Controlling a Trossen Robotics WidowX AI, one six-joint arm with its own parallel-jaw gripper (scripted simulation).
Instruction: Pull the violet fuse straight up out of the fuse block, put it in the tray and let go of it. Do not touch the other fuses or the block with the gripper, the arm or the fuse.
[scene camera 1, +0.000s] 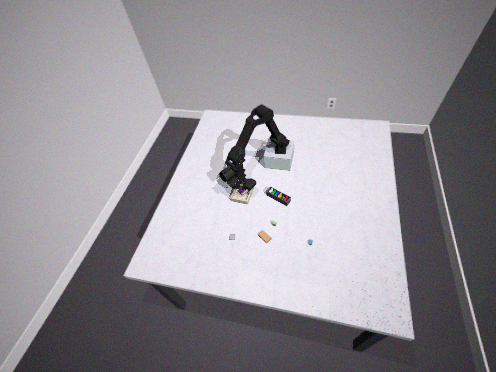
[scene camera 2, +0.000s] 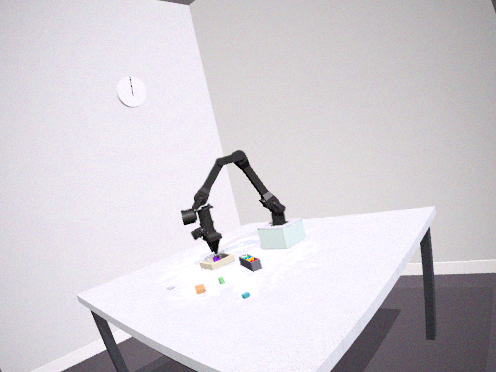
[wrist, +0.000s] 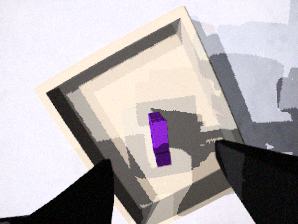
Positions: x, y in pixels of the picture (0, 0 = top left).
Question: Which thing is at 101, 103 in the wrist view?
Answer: A cream tray.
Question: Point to a violet fuse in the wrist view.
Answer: At 158, 125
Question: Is my gripper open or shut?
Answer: Open.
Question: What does my gripper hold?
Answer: Nothing.
